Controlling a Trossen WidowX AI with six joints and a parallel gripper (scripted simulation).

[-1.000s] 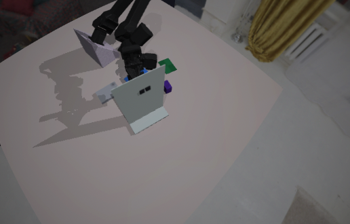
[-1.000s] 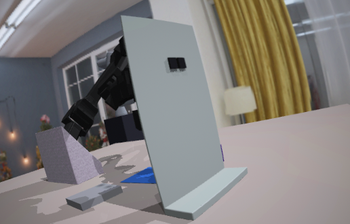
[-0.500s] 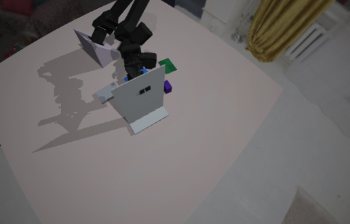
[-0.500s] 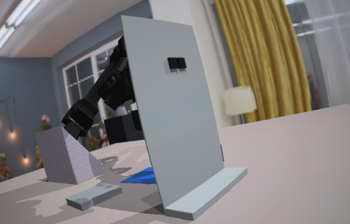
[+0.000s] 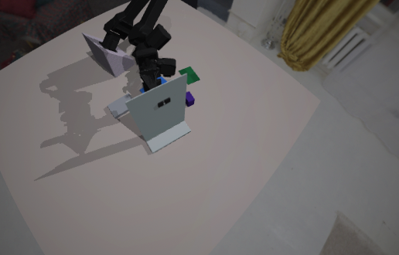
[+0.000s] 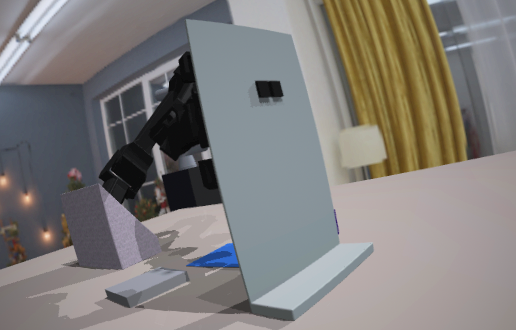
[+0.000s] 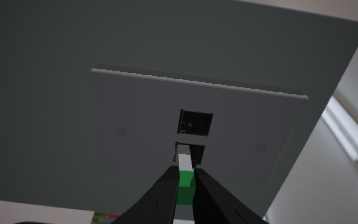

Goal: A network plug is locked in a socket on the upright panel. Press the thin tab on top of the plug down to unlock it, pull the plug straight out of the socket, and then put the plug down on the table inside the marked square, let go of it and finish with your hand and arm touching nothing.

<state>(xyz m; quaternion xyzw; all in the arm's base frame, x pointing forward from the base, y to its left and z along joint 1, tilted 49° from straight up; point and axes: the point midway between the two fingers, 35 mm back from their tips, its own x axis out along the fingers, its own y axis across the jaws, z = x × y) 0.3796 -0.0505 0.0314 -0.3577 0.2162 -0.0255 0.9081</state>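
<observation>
The blue marked square is 140 mm behind my gripper tip, 90 mm to the left of it and 210 mm below it. Also, from my gripper tip: green network plug: right at my gripper tip; then grey panel: 40 mm ahead, 80 mm below; then purple block: 20 mm behind, 150 mm to the left, 190 mm below.
</observation>
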